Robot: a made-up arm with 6 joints.
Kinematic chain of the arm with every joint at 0, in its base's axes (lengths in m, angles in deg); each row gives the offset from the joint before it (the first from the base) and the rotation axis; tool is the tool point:
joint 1: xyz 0 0 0.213 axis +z
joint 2: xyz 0 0 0 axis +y
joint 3: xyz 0 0 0.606 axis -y
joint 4: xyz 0 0 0 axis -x
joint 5: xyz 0.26 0 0 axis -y
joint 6: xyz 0 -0.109 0 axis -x
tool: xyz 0 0 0
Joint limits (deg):
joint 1: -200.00..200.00
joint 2: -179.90..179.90
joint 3: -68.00..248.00
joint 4: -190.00..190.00
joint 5: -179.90..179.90
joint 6: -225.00..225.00
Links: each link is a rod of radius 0.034 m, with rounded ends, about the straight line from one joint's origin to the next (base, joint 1, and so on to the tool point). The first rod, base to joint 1, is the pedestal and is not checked.
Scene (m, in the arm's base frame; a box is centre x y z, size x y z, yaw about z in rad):
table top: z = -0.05
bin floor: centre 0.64 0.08 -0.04 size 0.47 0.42 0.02 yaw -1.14
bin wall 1: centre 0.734 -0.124 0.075 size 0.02 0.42 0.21 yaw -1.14
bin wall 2: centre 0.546 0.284 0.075 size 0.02 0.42 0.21 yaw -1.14
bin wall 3: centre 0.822 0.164 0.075 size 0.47 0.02 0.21 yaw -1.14
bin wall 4: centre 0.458 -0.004 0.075 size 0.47 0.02 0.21 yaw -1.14
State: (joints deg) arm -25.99 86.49 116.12 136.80 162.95 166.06
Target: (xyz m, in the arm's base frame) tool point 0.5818 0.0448 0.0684
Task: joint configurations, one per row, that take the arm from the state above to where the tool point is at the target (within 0.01 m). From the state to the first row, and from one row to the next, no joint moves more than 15 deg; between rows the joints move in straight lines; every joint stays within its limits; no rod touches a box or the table.
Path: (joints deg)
1: -21.74 75.77 102.30 145.67 163.45 158.67
2: -17.49 65.05 88.48 154.53 163.95 151.28
3: -13.24 54.33 74.65 163.40 164.45 143.90
4: -8.99 43.61 60.83 172.27 164.95 136.51
5: -4.74 32.89 47.01 181.13 165.45 129.12
6: -0.49 22.18 33.19 190.00 165.95 121.73
7: -1.92 36.39 21.98 189.91 165.20 132.81
8: -3.35 50.61 10.77 189.83 164.45 143.90
9: -4.78 64.83 -0.44 189.74 163.70 154.98
10: -6.21 79.05 -11.65 189.65 162.95 166.06

